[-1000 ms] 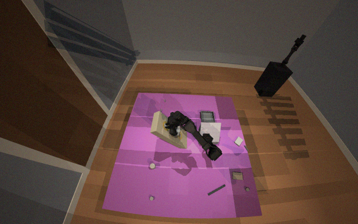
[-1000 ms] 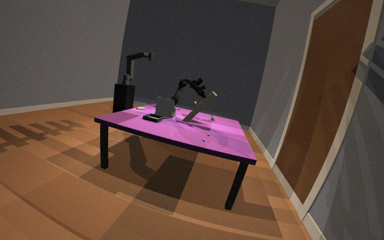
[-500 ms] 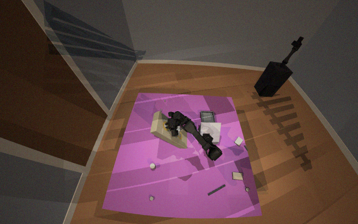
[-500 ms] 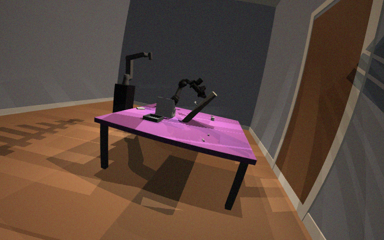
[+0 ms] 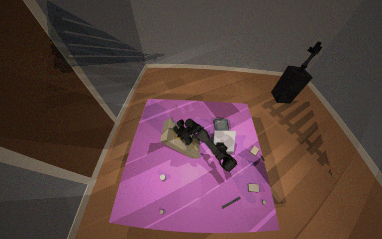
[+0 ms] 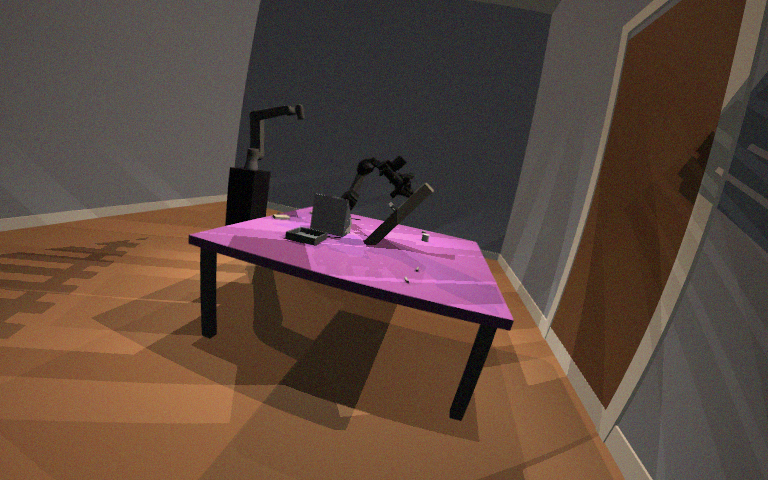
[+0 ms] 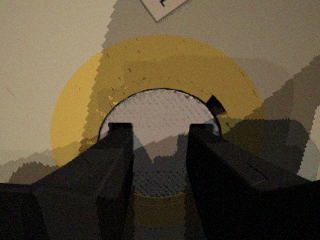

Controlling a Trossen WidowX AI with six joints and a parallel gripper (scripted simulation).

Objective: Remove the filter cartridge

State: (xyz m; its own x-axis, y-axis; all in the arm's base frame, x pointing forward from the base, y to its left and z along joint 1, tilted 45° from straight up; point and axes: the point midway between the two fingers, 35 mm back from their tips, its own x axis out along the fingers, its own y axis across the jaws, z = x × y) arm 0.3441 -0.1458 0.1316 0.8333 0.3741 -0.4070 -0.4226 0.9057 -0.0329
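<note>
My gripper tip is 1 cm short of the round grey filter cartridge and 1 cm above it. From my gripper tip the other things lie so: dark tray (45 cm behind, 27 cm to the right, 26 cm below).
</note>
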